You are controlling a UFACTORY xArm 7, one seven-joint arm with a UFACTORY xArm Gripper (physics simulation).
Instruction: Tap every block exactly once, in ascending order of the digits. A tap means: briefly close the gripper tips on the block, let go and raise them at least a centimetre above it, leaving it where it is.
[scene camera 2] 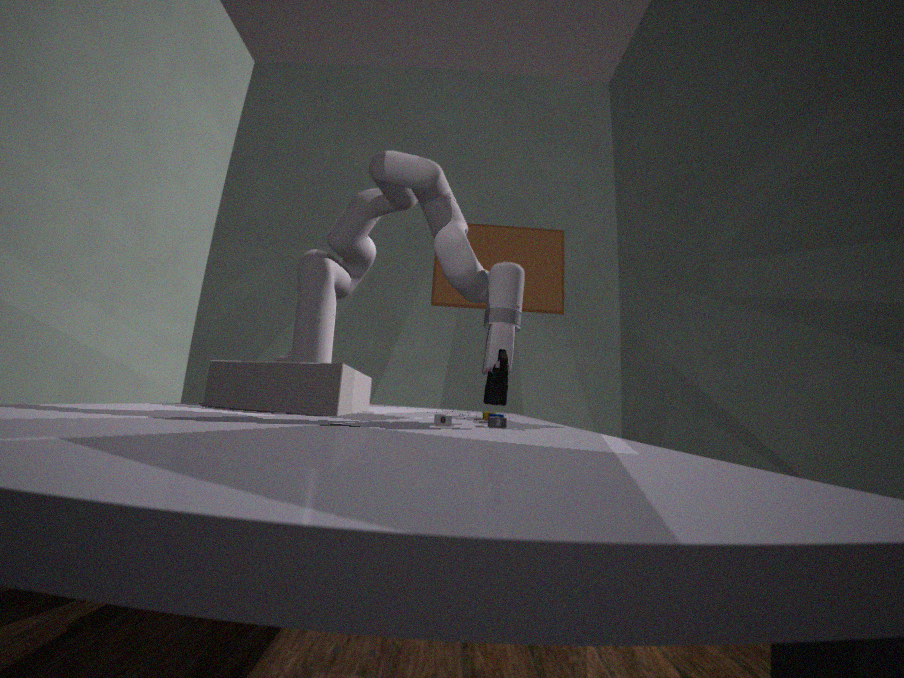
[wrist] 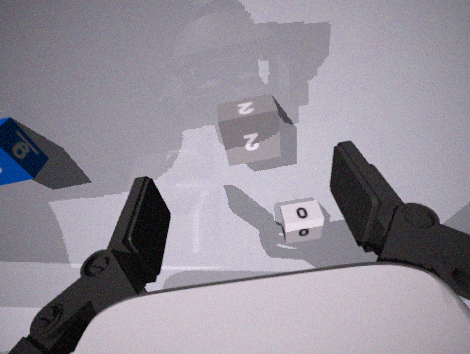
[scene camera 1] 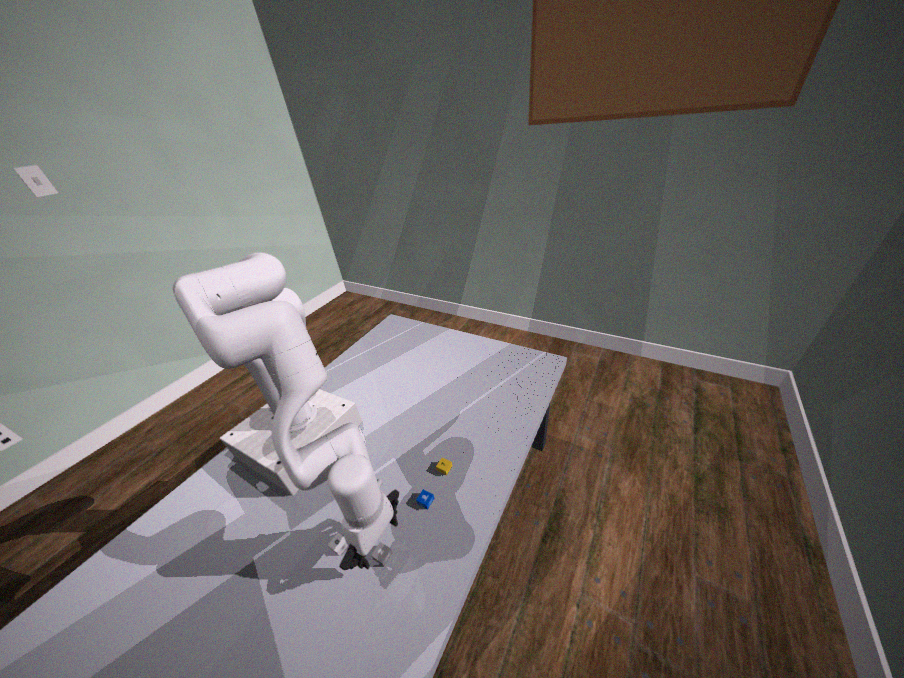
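My gripper [scene camera 1: 373,532] [scene camera 2: 495,403] [wrist: 244,180] is open and empty, pointing down above the table with a gap over the blocks. A grey block [scene camera 1: 381,554] [scene camera 2: 497,421] [wrist: 252,137] marked 2 shows between and beyond the fingers in the wrist view. A smaller white block [scene camera 1: 336,543] [scene camera 2: 443,420] [wrist: 302,217] marked 0 shows nearer the right finger there. A blue block [scene camera 1: 424,499] [wrist: 20,150] lies left of the fingers; its underlined digit is hard to read. A yellow block [scene camera 1: 443,465] [scene camera 2: 485,415] lies beyond the blue one in scene camera 1; its digit is unreadable.
The blocks stand on a pale table [scene camera 1: 408,627] [scene camera 2: 328,481]. The arm's box-shaped base [scene camera 1: 262,445] [scene camera 2: 277,386] stands on it. Arm shadows fall across the table. The table's long right edge runs past the blocks in scene camera 1.
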